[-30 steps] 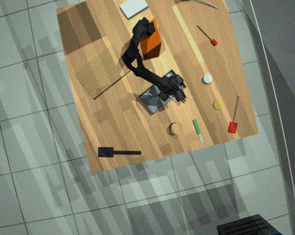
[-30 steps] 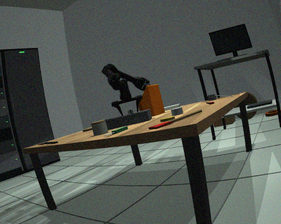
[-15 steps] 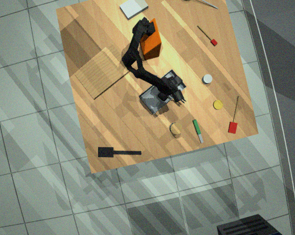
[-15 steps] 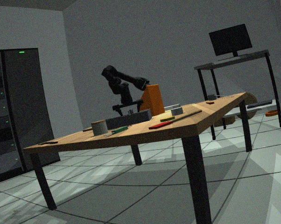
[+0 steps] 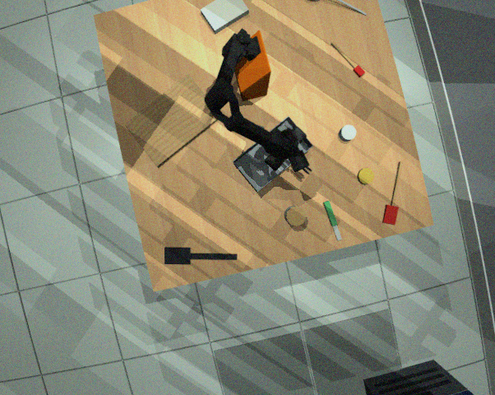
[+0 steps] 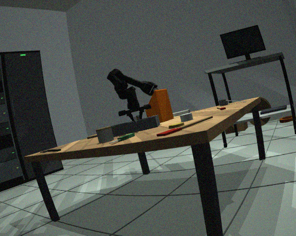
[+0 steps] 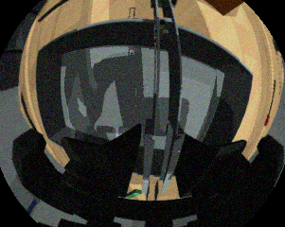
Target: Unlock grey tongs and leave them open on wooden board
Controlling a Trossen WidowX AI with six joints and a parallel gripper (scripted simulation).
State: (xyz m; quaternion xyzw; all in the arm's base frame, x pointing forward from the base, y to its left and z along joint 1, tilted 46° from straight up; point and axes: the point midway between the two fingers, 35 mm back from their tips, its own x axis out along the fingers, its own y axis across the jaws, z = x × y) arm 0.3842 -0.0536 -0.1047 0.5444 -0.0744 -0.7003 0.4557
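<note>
The grey roasting tin lies 40 mm to the right of my gripper tip. The rest, counted from my gripper tip: wooden board: 430 mm to the right, 260 mm behind, 20 mm below; green-handled tool: 350 mm ahead, 150 mm to the left, 20 mm below; white cylinder: 300 mm to the left, 20 mm behind, 10 mm below.
</note>
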